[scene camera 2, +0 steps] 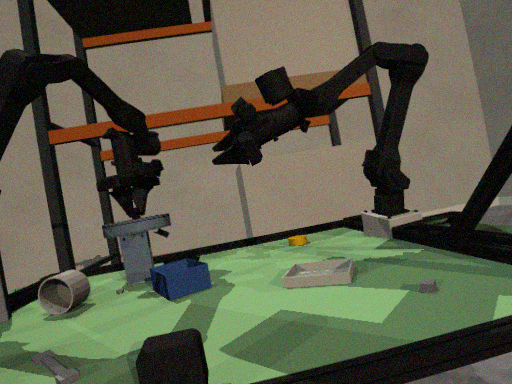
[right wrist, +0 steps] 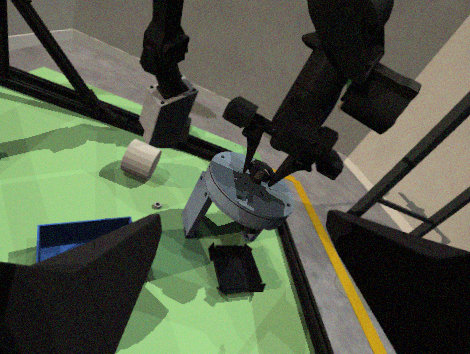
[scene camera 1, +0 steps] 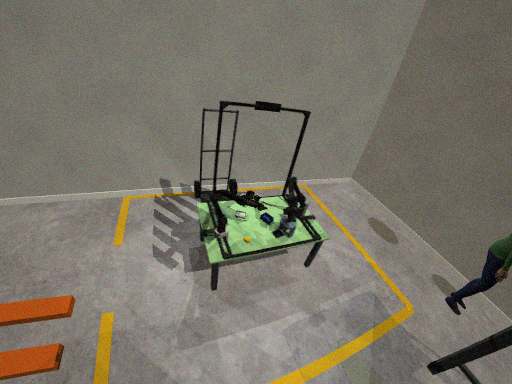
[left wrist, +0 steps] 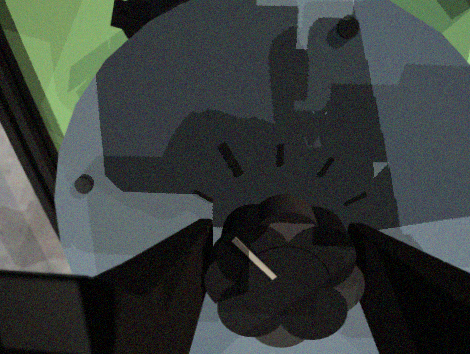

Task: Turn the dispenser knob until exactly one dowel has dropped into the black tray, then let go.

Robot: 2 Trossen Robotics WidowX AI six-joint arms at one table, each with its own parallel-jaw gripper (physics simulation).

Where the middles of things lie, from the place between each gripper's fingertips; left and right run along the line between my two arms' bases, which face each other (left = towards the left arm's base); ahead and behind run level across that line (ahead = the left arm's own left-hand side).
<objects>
The dark lobed knob (left wrist: 282, 269) lies 21 cm to the left of my right hand, 13 cm ahead of it and 11 cm below it. The rest, counted from my right hand: blue bin (scene camera 2: 180, 278): 23 cm below, 11 cm to the left, 8 cm behind; shallow grey tray (scene camera 2: 340, 271): 25 cm below, 22 cm behind, 12 cm to the right.
I see the dark lobed knob right at my left hand. The rest, counted from my left hand: blue bin (21 cm behind, 9 cm to the right, 13 cm below); shallow grey tray (35 cm behind, 32 cm to the right, 14 cm below).
</objects>
